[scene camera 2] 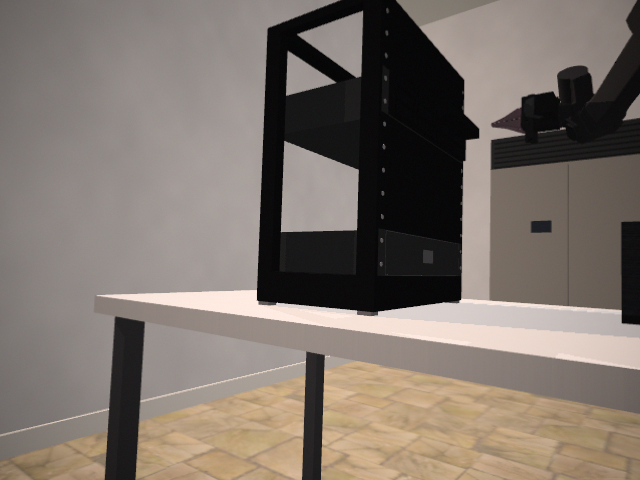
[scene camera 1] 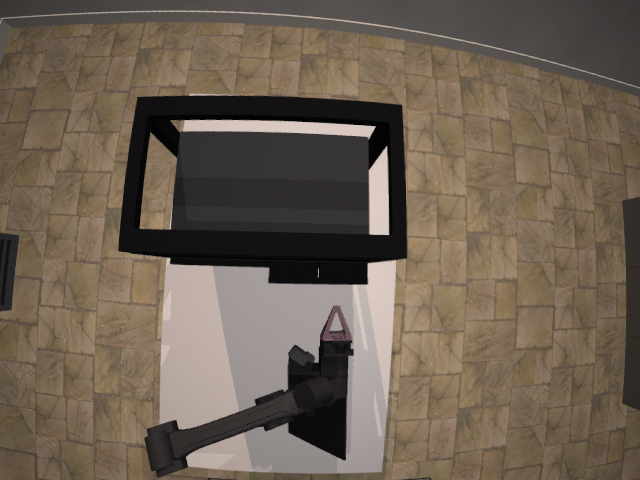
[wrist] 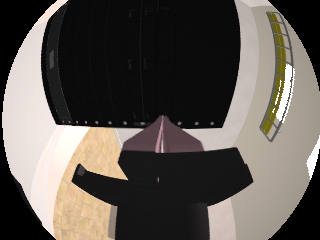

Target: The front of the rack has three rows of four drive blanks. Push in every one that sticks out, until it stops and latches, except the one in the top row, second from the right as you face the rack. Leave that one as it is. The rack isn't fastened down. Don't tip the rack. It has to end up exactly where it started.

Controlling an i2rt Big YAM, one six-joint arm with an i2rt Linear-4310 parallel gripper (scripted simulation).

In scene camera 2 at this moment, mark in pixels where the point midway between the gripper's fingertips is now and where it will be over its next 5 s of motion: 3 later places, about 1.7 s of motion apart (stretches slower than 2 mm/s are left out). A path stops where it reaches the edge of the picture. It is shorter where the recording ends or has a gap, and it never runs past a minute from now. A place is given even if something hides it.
My gripper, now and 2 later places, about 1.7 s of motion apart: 491, 125; 477, 131; 461, 130
